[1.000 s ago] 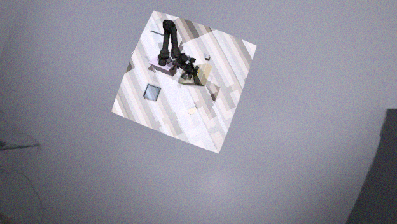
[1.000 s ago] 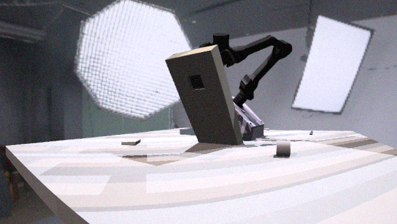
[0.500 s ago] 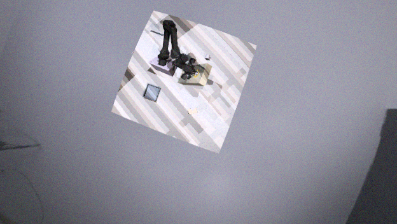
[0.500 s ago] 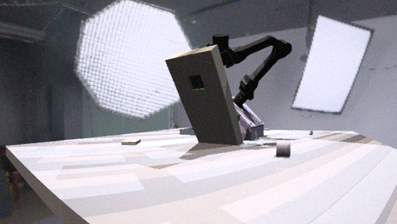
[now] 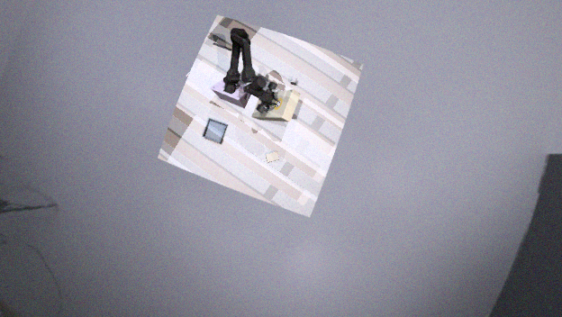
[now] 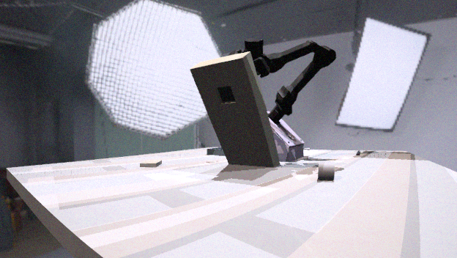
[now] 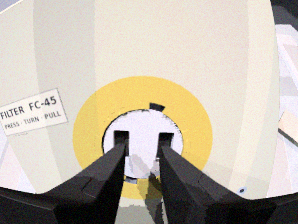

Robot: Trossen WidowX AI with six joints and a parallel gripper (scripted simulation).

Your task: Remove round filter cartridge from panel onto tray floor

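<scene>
My gripper tip is 2 cm short of the round white filter cartridge and 1 cm above it. Also, from my gripper tip: small flat block 8 cm ahead, 31 cm to the right, 26 cm below; then grey-blue tray 40 cm behind, 29 cm to the right, 26 cm below; then beige panel 3 cm behind, 9 cm below.
</scene>
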